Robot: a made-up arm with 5 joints. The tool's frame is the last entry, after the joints. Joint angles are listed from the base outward. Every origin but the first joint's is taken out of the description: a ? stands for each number. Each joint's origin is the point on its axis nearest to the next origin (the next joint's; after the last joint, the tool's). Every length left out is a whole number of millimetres.
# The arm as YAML. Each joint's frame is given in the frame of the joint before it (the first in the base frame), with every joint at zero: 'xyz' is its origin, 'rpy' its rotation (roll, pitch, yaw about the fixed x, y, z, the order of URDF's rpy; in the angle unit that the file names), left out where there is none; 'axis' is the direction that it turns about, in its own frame. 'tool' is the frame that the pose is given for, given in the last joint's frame.
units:
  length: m
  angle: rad
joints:
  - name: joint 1
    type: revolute
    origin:
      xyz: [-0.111, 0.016, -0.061]
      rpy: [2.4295, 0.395, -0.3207]
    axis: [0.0, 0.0, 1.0]
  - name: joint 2
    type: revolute
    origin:
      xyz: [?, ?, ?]
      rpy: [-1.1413, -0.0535, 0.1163]
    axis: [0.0, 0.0, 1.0]
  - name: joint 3
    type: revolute
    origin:
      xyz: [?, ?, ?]
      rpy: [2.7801, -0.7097, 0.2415]
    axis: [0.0, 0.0, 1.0]
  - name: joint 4
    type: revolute
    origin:
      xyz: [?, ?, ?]
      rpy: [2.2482, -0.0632, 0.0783]
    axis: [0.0, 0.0, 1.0]
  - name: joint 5
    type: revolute
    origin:
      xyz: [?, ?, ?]
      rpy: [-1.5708, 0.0, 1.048]
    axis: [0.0, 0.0, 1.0]
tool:
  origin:
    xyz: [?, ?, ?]
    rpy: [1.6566, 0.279, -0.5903]
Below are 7 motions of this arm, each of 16 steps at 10 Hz.
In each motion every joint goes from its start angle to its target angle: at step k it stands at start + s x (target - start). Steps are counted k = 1, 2, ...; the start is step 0. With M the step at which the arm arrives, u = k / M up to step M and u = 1 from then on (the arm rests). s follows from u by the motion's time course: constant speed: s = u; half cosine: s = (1 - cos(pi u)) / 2; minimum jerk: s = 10 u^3 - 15 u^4 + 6 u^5.
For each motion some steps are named. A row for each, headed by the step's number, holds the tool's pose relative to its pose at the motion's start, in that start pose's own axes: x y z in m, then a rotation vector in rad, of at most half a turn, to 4 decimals.
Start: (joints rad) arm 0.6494 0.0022 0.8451 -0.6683 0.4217
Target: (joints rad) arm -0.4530 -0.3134 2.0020 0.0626 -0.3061
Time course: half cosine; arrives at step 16
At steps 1, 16:
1: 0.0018 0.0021 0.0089 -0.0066 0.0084 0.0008
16: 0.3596 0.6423 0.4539 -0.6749 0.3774 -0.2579

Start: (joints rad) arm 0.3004 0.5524 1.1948 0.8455 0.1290
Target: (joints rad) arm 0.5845 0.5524 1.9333 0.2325 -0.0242
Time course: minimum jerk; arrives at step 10
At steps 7, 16:
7: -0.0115 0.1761 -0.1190 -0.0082 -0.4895 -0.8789
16: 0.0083 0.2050 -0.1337 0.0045 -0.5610 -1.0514

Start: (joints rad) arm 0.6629 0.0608 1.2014 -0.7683 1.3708
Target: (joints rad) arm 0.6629 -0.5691 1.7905 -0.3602 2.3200
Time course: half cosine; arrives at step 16
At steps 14, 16:
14: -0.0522 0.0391 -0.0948 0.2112 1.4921 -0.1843
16: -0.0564 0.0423 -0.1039 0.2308 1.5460 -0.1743

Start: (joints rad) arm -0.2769 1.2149 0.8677 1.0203 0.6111
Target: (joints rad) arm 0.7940 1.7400 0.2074 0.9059 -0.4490
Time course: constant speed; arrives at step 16
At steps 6, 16:
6: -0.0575 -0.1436 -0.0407 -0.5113 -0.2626 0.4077
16: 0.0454 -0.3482 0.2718 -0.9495 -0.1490 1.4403

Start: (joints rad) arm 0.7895 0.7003 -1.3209 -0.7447 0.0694
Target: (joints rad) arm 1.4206 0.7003 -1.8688 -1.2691 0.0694
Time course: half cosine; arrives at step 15
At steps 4, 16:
4: -0.0067 0.0017 -0.0128 -0.0794 -0.0978 0.0716
16: 0.0164 -0.0256 -0.0825 -0.2949 -0.5894 0.4660

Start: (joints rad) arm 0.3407 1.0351 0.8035 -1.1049 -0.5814
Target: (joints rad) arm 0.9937 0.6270 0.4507 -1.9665 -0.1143
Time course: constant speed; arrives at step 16
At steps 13, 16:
13: -0.1383 0.1338 -0.0077 -0.5080 -0.4459 -0.5213
16: -0.1604 0.1630 -0.0239 -0.5567 -0.5355 -0.7147

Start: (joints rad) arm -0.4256 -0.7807 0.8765 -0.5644 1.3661
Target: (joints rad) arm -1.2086 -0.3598 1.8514 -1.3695 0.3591
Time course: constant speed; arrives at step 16
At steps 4, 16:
4: -0.0769 0.0074 0.0829 0.1340 -0.0998 -0.2547
16: -0.1894 0.3231 0.3196 -0.0477 -0.5791 -1.2258

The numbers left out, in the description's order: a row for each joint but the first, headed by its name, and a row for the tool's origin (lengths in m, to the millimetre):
joint 2: -0.064 0.205 0.0
joint 3: -0.367 -0.268 0.0
joint 4: -0.139 0.084 0.0
joint 5: 0.023 -0.033 0.0
tool: -0.203 -0.083 0.0

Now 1 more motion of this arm.
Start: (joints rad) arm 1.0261 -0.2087 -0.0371 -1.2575 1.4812
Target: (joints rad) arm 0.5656 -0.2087 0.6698 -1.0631 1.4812
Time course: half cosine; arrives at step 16
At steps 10, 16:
10: 0.0213 0.0708 0.2281 -0.3048 0.4366 -0.1859
16: 0.0440 0.1262 0.3164 -0.4304 0.6159 -0.2972

